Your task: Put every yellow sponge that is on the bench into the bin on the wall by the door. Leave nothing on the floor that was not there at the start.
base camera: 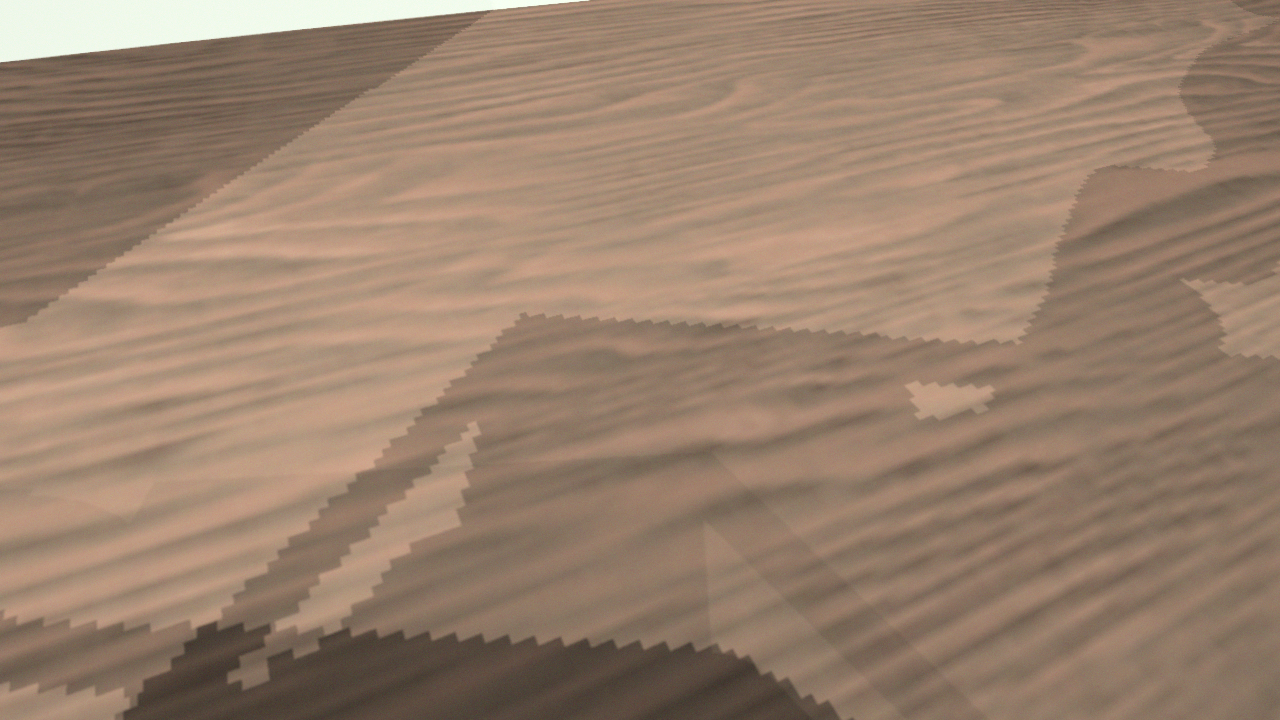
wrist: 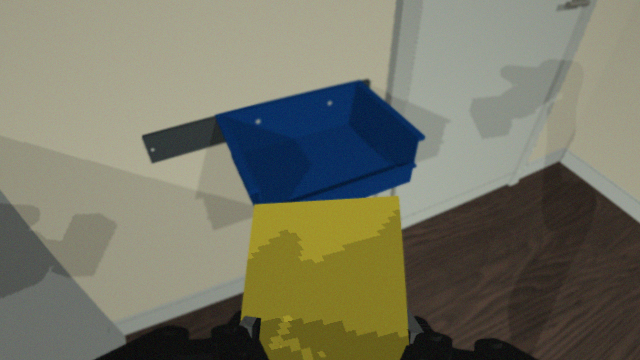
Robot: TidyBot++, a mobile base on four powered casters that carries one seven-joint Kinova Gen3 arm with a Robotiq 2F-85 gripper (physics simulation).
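Places are measured from the arm's base along level axes (x ahead, y right, z down), in centimetres.
Pixels of known places: gripper, fingertip midpoint: (wrist: 329,324).
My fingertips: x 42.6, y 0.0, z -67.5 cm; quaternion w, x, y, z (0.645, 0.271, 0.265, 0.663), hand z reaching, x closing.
Note:
Behind a point stands the place of what it marks.
In the wrist view a yellow sponge (wrist: 327,280) {x 42.7, y -0.1, z -71.2 cm} stands out from between the fingers of my gripper (wrist: 329,324) {x 42.6, y 0.0, z -67.5 cm}, which is shut on it. A blue bin (wrist: 325,150) {x 110.0, y -0.7, z -24.3 cm} hangs on the wall by the door, on a dark rail. Its open top faces the camera, and the part of its inside that shows holds no sponge. The sponge's far edge appears just below the bin's front edge in the picture; the distance between them is hard to tell. The bench cannot be made out for certain.
The dark rail (wrist: 182,139) {x 102.7, y -34.6, z -33.2 cm} reaches out left of the bin. The pale door (wrist: 465,115) {x 143.6, y 48.9, z -14.6 cm} stands to its right. A grey surface (wrist: 65,295) {x 76.2, y -68.0, z -3.1 cm} shows at the lower left. Wooden floor (base camera: 626,223) {x 62.7, y 0.3, z 39.6 cm} (wrist: 500,260) {x 119.3, y 72.5, z 39.6 cm} with shadows lies below; a pale wall strip shows at its far edge in the base view.

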